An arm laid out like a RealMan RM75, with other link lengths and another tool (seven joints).
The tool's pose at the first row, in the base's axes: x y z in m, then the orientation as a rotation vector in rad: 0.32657, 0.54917, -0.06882, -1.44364, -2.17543, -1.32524
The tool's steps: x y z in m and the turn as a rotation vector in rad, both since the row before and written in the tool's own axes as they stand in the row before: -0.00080, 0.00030, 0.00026, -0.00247, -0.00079, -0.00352; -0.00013, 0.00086, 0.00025, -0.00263, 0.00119, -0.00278; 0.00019, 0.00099, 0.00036, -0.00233, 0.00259, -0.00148; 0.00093, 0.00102, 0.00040, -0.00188, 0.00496, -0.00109; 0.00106, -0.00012, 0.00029, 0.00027, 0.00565, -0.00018; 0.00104, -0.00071, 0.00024, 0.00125, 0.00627, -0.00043; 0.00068, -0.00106, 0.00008, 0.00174, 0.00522, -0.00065; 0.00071, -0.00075, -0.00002, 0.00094, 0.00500, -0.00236; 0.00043, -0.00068, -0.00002, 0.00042, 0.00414, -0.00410; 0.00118, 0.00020, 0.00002, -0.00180, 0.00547, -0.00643; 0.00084, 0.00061, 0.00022, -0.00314, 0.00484, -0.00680; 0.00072, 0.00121, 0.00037, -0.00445, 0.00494, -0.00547; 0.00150, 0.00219, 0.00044, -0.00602, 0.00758, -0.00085; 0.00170, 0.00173, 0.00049, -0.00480, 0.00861, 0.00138
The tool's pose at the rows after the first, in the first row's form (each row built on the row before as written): 0.32729, 0.54890, -0.06928, -1.44213, -2.17859, -1.32921; 0.32813, 0.54911, -0.06902, -1.43941, -2.17971, -1.33400; 0.32895, 0.54962, -0.06855, -1.43638, -2.17875, -1.33859; 0.32943, 0.55063, -0.06764, -1.43122, -2.17608, -1.34348; 0.32888, 0.55150, -0.06724, -1.42544, -2.17285, -1.34561; 0.32784, 0.55225, -0.06715, -1.41848, -2.16983, -1.34682; 0.32665, 0.55261, -0.06739, -1.41218, -2.16786, -1.34703; 0.32567, 0.55294, -0.06738, -1.40485, -2.16742, -1.34873; 0.32489, 0.55310, -0.06750, -1.39699, -2.16903, -1.35133; 0.32444, 0.55385, -0.06668, -1.38652, -2.17123, -1.35808; 0.32455, 0.55460, -0.06594, -1.37678, -2.17364, -1.36639; 0.32524, 0.55547, -0.06500, -1.36858, -2.17413, -1.37592; 0.32630, 0.55697, -0.06304, -1.36248, -2.16778, -1.38681; 0.32689, 0.55856, -0.06124, -1.35693, -2.15907, -1.39571
